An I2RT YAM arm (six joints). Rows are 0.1 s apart.
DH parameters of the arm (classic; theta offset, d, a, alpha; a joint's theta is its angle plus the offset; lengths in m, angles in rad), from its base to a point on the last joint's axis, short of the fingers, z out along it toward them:
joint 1: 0 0.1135 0.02 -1.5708
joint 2: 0 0 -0.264 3.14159
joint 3: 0.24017 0 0.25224 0
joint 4: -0.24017 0 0.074 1.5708
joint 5: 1.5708 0 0 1.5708
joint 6: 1.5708 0.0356 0 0
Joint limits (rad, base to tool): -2.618..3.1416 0..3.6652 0..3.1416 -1.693..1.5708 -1.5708..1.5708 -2.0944..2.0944
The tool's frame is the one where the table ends.
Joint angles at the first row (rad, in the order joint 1, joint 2, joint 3, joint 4, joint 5, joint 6):
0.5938 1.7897 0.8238 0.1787 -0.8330 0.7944
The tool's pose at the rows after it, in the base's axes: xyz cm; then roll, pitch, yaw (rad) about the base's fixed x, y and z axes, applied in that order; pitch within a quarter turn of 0, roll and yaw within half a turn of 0:
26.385 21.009 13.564 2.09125 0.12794 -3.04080
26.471 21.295 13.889 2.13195 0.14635 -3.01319
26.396 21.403 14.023 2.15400 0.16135 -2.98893
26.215 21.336 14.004 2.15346 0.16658 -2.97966
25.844 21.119 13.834 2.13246 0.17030 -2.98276
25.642 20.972 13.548 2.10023 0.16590 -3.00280
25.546 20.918 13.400 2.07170 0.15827 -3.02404
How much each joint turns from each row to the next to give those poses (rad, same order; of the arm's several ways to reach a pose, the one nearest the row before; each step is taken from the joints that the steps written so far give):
0.0011 0.0000 0.0164 -0.0416 0.0092 -0.0297
0.0072 -0.0004 0.0340 -0.0797 0.0229 -0.0592
0.0046 -0.0019 0.0137 -0.0419 0.0095 -0.0419
0.0012 -0.0050 -0.0069 -0.0008 -0.0038 -0.0107
0.0000 -0.0103 -0.0305 0.0435 -0.0133 0.0153
-0.0012 -0.0015 -0.0324 0.0732 -0.0138 0.0442
-0.0003 0.0004 -0.0229 0.0637 -0.0091 0.0466

